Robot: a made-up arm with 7 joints.
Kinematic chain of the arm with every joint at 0, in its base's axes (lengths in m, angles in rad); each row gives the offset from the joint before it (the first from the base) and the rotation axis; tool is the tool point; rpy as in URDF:
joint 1: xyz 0 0 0.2 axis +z
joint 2: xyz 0 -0.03 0.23 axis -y
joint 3: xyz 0 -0.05 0.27 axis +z
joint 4: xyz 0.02 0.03 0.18 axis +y
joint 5: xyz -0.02 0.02 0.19 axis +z
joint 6: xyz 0 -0.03 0.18 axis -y
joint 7: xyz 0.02 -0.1 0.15 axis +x
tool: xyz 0 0 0 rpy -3.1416 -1.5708 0
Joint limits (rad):
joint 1: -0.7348..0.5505
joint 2: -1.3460..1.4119
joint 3: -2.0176..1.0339
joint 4: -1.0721..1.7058
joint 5: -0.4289..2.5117
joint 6: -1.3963..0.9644
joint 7: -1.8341..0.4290
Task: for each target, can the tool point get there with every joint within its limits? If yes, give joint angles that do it. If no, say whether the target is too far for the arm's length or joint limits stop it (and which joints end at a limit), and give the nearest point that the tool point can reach.
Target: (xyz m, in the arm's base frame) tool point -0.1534 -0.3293 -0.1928
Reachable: no: joint limits stop it (at a limit: joint 1, joint 2, joint 4) | nearest point 0.0742 -0.4379 0.0369 | short by 0.341 m
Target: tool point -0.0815 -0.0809 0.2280
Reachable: no: joint limits stop it (at a limit: joint 1, joint 2, joint 4, joint 6) | nearest point 0.1239 -0.3070 0.1236 | short by 0.323 m
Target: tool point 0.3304 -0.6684 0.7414
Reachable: yes | joints -0.3993 -0.6665 -1.0688 0.9276 0.6539 -0.8613 -1.3111
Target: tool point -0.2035 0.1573 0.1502
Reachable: no: joint limits stop it (at a limit: joint 2, joint 4, joint 5, joint 6) | nearest point -0.4686 0.3622 0.0692 | short by 0.345 m
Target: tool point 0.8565 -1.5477 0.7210
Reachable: no: too far | nearest point 0.4951 -0.8545 0.5935 | short by 0.792 m
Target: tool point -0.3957 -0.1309 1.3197
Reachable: yes | joints 0.0420 0.3876 -1.7553 -0.1313 0.7125 -0.0749 -1.1392
